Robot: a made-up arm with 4 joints. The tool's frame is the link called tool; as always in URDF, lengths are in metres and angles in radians. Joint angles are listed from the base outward. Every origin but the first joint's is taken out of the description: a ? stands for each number. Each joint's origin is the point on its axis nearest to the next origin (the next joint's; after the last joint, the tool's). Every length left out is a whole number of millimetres.
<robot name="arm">
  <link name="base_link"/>
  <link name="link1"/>
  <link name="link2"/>
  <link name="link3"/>
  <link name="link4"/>
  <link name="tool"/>
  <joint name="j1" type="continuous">
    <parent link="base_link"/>
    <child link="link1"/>
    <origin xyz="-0.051 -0.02 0.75" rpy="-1.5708 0 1.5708"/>
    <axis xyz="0 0 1"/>
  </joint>
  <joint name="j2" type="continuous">
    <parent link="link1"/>
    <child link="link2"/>
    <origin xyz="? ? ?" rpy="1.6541 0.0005 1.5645"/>
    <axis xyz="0 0 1"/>
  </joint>
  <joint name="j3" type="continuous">
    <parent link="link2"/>
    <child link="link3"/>
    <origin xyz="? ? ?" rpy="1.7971 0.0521 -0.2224"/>
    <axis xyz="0 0 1"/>
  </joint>
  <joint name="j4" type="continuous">
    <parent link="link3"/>
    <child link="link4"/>
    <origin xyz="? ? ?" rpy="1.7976 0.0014 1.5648"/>
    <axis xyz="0 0 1"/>
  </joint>
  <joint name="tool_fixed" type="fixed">
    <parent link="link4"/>
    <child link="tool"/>
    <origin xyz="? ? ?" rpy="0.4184 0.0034 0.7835"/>
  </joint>
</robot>
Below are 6 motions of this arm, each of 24 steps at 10 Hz.
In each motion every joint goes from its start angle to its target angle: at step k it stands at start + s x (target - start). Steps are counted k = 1, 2, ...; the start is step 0. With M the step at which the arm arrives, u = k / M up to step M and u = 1 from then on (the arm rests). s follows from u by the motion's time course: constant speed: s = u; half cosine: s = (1 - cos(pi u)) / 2; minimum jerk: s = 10 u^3 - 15 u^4 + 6 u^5.
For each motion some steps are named. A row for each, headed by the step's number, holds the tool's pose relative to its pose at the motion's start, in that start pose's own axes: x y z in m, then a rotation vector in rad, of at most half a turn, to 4 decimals.
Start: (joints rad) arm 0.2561 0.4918 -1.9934 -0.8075
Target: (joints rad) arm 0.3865 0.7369 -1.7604 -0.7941
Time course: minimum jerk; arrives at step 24
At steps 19, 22, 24:
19: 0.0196 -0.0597 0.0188 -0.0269 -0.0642 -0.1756
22: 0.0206 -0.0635 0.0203 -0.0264 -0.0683 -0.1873
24: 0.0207 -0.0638 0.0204 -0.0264 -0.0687 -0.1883

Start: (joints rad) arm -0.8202 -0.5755 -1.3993 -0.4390
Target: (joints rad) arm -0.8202 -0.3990 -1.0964 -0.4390
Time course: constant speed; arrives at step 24
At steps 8, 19, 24:
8: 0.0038 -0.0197 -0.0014 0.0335 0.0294 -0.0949
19: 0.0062 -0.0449 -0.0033 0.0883 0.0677 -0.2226
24: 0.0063 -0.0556 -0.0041 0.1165 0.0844 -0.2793

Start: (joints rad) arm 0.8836 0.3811 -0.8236 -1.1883
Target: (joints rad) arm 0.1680 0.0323 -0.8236 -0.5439
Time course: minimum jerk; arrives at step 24
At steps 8, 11, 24:
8: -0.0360 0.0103 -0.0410 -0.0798 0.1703 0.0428
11: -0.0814 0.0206 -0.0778 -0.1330 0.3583 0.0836
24: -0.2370 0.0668 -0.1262 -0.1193 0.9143 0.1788

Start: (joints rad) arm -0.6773 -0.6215 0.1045 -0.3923
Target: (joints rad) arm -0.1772 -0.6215 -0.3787 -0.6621
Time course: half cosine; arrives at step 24
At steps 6, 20, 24:
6: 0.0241 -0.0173 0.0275 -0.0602 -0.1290 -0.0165
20: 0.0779 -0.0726 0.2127 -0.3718 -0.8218 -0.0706
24: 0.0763 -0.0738 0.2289 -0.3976 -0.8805 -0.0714

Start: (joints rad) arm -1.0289 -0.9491 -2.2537 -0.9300
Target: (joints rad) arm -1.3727 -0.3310 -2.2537 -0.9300
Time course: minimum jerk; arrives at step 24
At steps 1, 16, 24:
1: 0.0001 -0.0001 0.0001 -0.0001 -0.0003 -0.0004
16: 0.0707 -0.1408 0.1065 -0.1808 -0.3163 -0.4474
24: 0.0704 -0.1812 0.1361 -0.2420 -0.3826 -0.5717

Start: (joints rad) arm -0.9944 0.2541 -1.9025 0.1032
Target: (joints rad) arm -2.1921 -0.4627 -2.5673 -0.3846
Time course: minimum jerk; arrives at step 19
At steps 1, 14, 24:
1: 0.0001 0.0000 0.0001 0.0008 0.0003 -0.0006
14: 0.1072 -0.0855 0.0887 0.6215 -0.0700 -0.5578
24: 0.1191 -0.1203 0.0986 0.7028 -0.1109 -0.6736

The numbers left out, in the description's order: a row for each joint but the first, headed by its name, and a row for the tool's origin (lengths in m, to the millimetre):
j2: -0.031 -0.12 0
j3: 0.038 -0.074 0
j4: -0.091 -0.041 0
tool: 0.109 0.269 0

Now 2 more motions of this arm.
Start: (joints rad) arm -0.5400 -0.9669 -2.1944 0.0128
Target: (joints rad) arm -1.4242 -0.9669 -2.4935 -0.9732
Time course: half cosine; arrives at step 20
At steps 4, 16, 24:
4: 0.0278 -0.0306 0.0383 0.0285 -0.1037 -0.1216
16: -0.0401 -0.3534 0.2782 0.3751 -0.8697 -1.2440
24: -0.0765 -0.3825 0.2842 0.4271 -0.9452 -1.3859

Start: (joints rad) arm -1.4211 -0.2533 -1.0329 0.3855
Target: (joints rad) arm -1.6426 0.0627 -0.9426 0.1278
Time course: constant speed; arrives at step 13
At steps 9, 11, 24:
9: 0.0373 -0.0717 0.1064 0.1738 -0.2613 -0.3245
11: 0.0383 -0.0916 0.1273 0.2158 -0.3140 -0.3998
24: 0.0368 -0.1124 0.1466 0.2589 -0.3647 -0.4762

